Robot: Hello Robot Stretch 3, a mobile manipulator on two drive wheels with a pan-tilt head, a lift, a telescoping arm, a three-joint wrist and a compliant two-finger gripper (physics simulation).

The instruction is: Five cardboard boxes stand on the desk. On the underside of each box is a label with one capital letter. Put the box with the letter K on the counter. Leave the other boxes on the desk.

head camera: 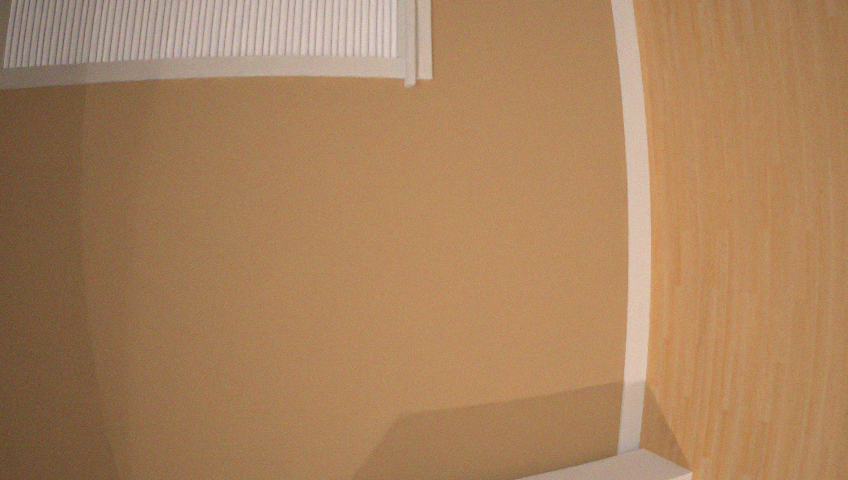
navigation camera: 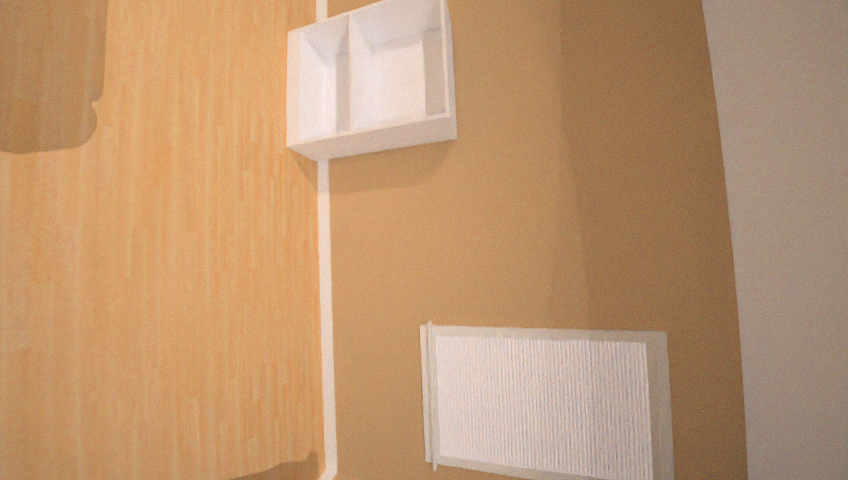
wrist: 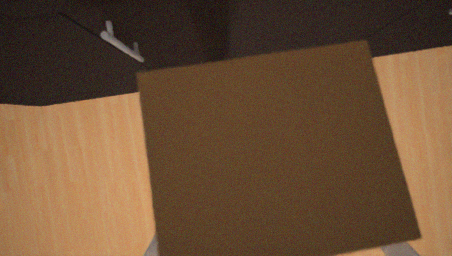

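Places are measured from the robot's base along level axes (x back, y left, z down), in centimetres.
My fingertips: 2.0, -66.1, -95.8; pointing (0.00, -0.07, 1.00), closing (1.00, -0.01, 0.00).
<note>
Ahead of a thing's pixels: the offset from my fingertips to its top centre, as dx, dy, dz. "spot": to the spot under its first point.
A brown cardboard box {+0.2, -3.2, -13.0} (wrist: 275, 150) fills the middle of the wrist view, its near face in shadow and slightly tilted in the picture. My gripper (wrist: 276, 247) is shut on this box; parts of the grey fingers show at its lower left and lower right edges. The box is above the wooden floor. No letter shows on the visible face, and its underside is hidden. The desk and the other boxes do not show in these views. A counter top does not show either.
A dark cabinet front {spot: -33.1, -22.5, +29.8} (wrist: 60, 60) with a light bar handle {spot: -15.8, -19.1, +19.7} (wrist: 122, 47) stands beyond the box. A white open shelf unit (navigation camera: 380, 135) stands against the tan wall (navigation camera: 493, 237) (head camera: 357, 237). A white slatted panel (navigation camera: 541, 404) (head camera: 208, 35) is on that wall.
</note>
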